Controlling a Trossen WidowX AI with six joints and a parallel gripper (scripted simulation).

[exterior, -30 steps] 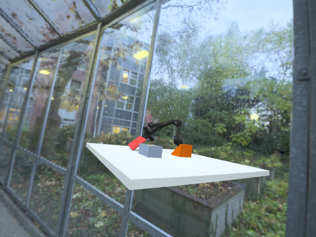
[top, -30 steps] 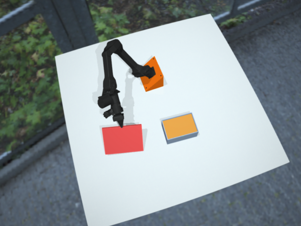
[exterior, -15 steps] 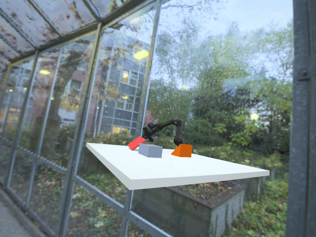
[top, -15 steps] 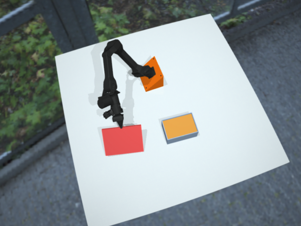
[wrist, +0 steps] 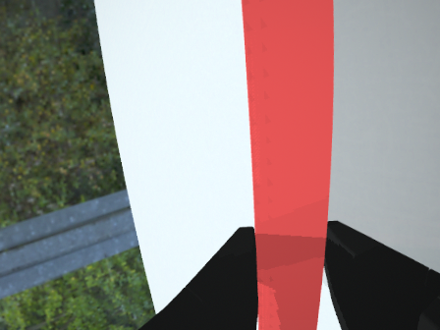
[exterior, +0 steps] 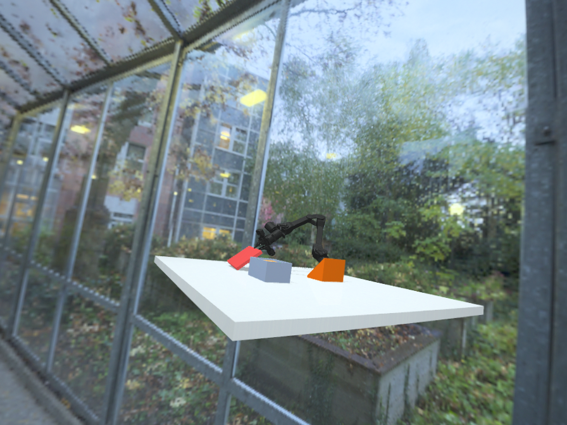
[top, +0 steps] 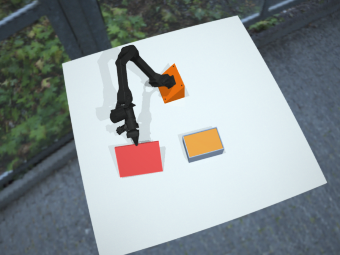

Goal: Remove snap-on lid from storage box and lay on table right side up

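My gripper tip is now 6 cm short of the red lid, 1 cm to the left of it and 5 cm above it. Also, from my gripper tip: grey storage box 7 cm ahead, 35 cm to the left, 7 cm below.
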